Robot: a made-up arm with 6 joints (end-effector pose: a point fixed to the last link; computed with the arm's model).
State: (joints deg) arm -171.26 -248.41 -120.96 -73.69 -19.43 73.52
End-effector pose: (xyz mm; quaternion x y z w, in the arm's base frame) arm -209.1 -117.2 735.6 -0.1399 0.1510 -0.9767 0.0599
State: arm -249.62 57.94 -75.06 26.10 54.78 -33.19
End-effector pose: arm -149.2 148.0 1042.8 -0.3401 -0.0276 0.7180 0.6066
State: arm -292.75 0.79 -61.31 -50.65 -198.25 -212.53
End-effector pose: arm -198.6 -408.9 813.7 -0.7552 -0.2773 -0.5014 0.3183
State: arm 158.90 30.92 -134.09 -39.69 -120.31 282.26
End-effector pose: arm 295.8 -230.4 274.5 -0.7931 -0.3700 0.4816 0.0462
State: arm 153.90 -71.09 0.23 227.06 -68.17 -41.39
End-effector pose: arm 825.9 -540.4 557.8 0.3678 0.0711 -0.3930 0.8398
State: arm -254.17 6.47 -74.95 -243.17 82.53 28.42
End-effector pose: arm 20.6 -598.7 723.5 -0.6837 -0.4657 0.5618 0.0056
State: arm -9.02 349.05 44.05 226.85 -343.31 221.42
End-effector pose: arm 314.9 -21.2 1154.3 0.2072 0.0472 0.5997 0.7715
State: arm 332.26 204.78 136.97 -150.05 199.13 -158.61
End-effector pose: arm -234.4 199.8 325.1 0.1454 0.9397 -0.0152 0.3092
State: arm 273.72 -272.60 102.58 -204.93 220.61 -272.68
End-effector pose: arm 36.1 -220.8 -373.7 0.1065 -0.2523 -0.9399 0.2037
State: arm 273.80 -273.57 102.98 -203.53 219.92 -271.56
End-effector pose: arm 38.6 -226.0 -368.0 0.0970 -0.2533 -0.9407 0.2037
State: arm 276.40 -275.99 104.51 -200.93 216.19 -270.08
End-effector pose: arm 54.9 -234.9 -350.7 0.0823 -0.2309 -0.9441 0.2204
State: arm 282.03 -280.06 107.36 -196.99 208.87 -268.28
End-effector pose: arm 88.6 -244.5 -320.8 0.0623 -0.1802 -0.9478 0.2557
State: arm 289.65 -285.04 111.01 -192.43 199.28 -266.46
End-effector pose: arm 134.1 -247.5 -285.4 0.0396 -0.1108 -0.9460 0.3020
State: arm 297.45 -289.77 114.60 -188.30 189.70 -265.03
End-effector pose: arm 179.0 -240.7 -254.1 0.0172 -0.0398 -0.9368 0.3471
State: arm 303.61 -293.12 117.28 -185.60 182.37 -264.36
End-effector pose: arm 211.9 -228.3 -233.6 -0.0011 0.0158 -0.9243 0.3814
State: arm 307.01 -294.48 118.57 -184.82 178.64 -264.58
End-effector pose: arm 227.8 -218.0 -225.8 -0.0120 0.0460 -0.9151 0.4003
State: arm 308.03 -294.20 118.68 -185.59 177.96 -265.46
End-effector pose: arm 230.8 -212.5 -227.4 -0.0154 0.0547 -0.9115 0.4074
